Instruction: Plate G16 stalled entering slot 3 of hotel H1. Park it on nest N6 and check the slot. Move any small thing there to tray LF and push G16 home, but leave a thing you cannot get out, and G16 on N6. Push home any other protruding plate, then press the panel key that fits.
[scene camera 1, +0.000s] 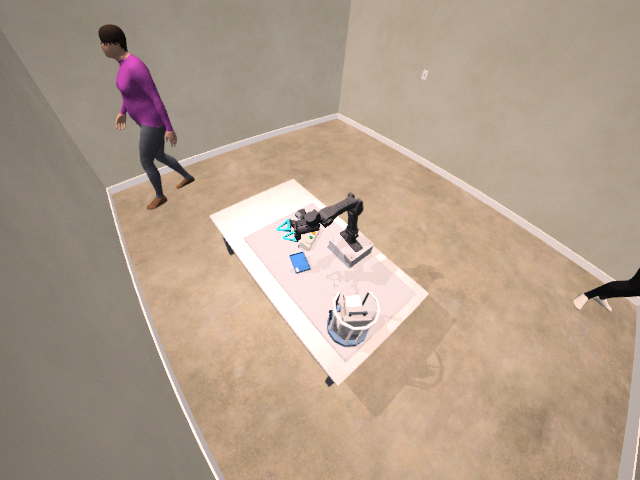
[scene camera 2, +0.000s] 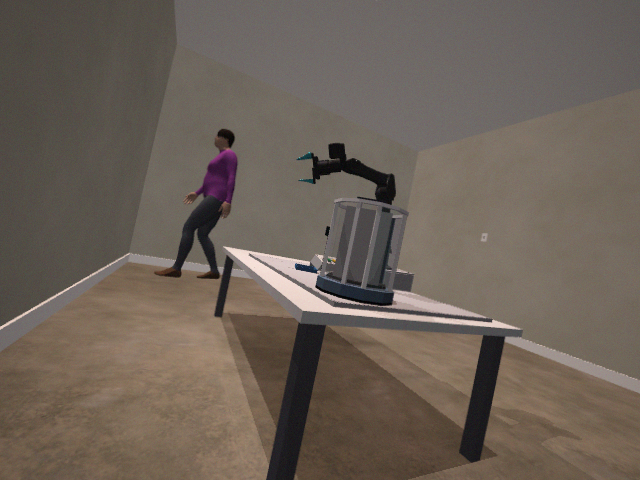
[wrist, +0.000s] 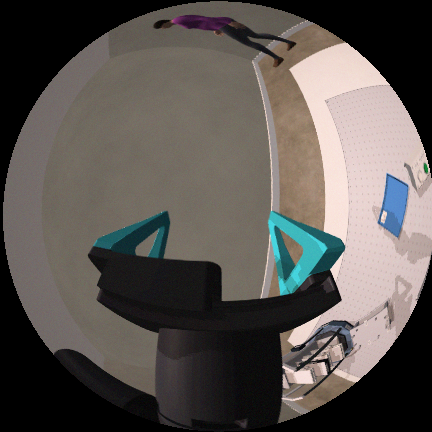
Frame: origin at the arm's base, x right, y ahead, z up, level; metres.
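Seen in the pictures: gripper, fingertip midpoint: (scene camera 1: 279, 233) (scene camera 2: 297, 170) (wrist: 218, 216); arm's base, link origin: (scene camera 1: 350, 240).
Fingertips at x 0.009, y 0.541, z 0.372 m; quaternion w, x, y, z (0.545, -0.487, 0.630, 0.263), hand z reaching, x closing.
Note:
Pixels of each thing's middle, then the offset from my fingertips to it. Level surfaces: height alone.
- round caged carousel with a blue base, body centre: (scene camera 2: 361, 248) (wrist: 310, 363) (scene camera 1: 351, 316) dx -0.477, dy -0.169, dz -0.310 m
- blue tray, body centre: (wrist: 394, 204) (scene camera 2: 305, 268) (scene camera 1: 299, 262) dx +0.067, dy -0.158, dz -0.456 m
- pale panel, body centre: (scene camera 2: 327, 263) (scene camera 1: 309, 236) dx +0.216, dy -0.328, dz -0.423 m
- white table, surface height: dz -0.478 m
My gripper (scene camera 1: 280, 233) (scene camera 2: 298, 169) (wrist: 218, 216) is open, its cyan fingers wide apart with nothing between them. It points outward, high above the table's far part. A round caged carousel with a blue base (scene camera 1: 338, 338) (scene camera 2: 354, 291) (wrist: 348, 342) stands at the near end of the table. Pale blocks show inside it, but hotel H1, slot 3 and plate G16 cannot be told apart. A blue tray (scene camera 1: 299, 262) (scene camera 2: 306, 268) (wrist: 395, 202) lies mid-table with a small white patch at one corner. A pale panel (scene camera 1: 309, 240) (wrist: 419, 172) with coloured keys stands beside it, partly cut off in the wrist view. Nest N6 cannot be identified.
The arm's grey base box (scene camera 1: 351, 251) stands at one long edge of the white table (scene camera 1: 268, 198) (scene camera 2: 305, 307). A person in purple (scene camera 1: 139, 93) (scene camera 2: 221, 173) (wrist: 202, 22) is beyond the table. Another person's dark-clad leg (scene camera 1: 615, 289) shows at the right edge.

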